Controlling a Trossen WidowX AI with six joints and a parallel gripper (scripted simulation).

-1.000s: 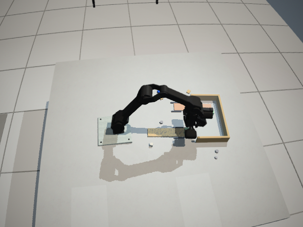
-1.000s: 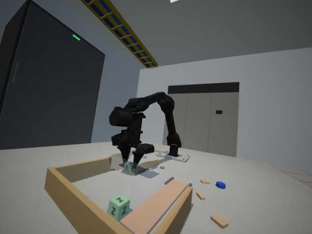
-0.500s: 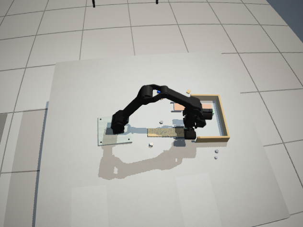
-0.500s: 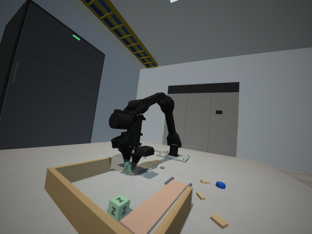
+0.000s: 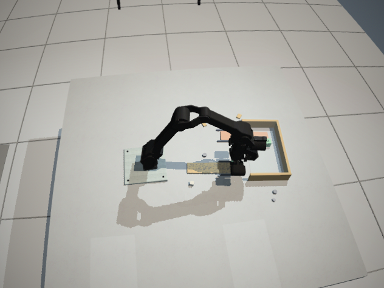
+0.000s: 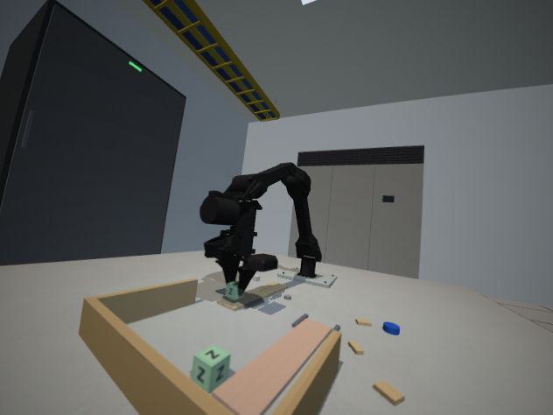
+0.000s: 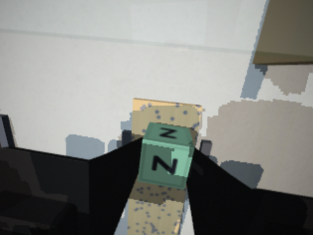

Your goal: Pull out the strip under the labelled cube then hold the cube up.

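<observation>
My gripper tip is now 200 mm past the white bit, 50 mm to the left of it and 10 mm above it. Round my gripper tip: blue disc (80 mm behind, 330 mm to the left, 20 mm below).
</observation>
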